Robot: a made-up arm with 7 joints.
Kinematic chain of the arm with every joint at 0, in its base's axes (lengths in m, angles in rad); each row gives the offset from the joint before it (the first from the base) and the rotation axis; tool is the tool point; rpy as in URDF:
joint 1: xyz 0 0 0.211 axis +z
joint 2: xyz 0 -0.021 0.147 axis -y
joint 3: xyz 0 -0.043 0.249 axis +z
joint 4: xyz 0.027 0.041 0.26 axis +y
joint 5: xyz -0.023 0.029 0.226 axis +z
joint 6: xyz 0 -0.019 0.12 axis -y
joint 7: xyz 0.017 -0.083 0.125 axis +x
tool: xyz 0 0 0 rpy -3.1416 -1.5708 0
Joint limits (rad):
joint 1: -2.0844..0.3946
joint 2: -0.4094..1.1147
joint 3: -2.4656..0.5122
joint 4: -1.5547..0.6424
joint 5: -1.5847..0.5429
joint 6: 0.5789..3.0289
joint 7: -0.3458..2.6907
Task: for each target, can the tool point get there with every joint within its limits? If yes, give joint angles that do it. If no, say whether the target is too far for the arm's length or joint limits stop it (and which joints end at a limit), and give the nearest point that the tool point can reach.
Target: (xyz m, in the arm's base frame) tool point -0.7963 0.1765 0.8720
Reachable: yes | joints -0.4301 0.9351 -1.7065 0.4083 0.1601 0.9045 1.4803
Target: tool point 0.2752 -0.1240 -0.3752
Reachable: no: joint limits stop it (at a limit: joint 1, joint 2, joint 4) | nearest point 0.3442 0.3462 0.1923 | short by 0.740 m
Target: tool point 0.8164 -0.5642 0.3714
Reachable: no: joint limits stop it (at a limit: joint 2, joint 3, joint 5) | nearest point 0.4792 -0.3311 0.6012 | short by 0.470 m
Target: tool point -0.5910 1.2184 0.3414
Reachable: no: too far | nearest point -0.4025 0.8299 0.4652 | short by 0.449 m
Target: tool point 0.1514 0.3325 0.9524
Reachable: yes | joints -1.5146 0.3777 -0.9251 -0.4635 -0.8614 2.4234 0.0752
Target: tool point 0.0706 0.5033 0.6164
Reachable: yes | joints -1.5479 0.7395 -0.6605 -1.0279 -0.3081 2.6616 1.3351
